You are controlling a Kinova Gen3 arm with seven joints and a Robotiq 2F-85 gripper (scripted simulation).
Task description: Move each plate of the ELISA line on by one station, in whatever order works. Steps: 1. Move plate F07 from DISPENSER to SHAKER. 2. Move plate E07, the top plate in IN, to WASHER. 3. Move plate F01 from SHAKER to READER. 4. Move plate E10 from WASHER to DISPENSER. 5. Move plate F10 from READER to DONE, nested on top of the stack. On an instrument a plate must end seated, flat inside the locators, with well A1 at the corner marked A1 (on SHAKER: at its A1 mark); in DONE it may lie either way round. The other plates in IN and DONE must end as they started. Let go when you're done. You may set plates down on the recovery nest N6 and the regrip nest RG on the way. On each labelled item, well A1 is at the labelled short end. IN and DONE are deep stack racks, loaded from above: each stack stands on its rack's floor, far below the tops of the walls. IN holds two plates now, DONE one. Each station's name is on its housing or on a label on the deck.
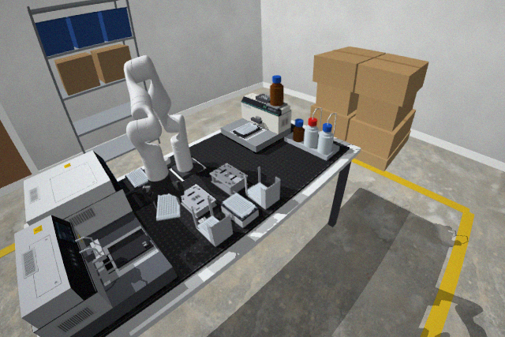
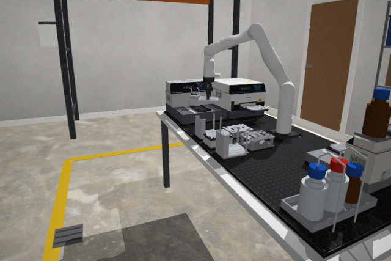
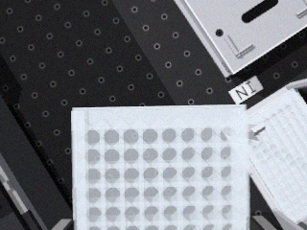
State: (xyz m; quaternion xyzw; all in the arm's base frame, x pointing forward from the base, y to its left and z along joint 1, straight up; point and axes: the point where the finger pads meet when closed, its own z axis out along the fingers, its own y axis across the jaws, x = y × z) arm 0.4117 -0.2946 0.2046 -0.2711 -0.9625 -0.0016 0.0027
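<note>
Right now my hand is 190 mm to the left of the washer stage, 130 mm above it and 30 mm past it. Round my hand: dispenser deck: 780 mm to the left, 380 mm behind, 190 mm below; brown bottle: 940 mm to the left, 270 mm behind, 70 mm above; dispenser stage: 770 mm to the left, 380 mm behind, 150 mm below.
</note>
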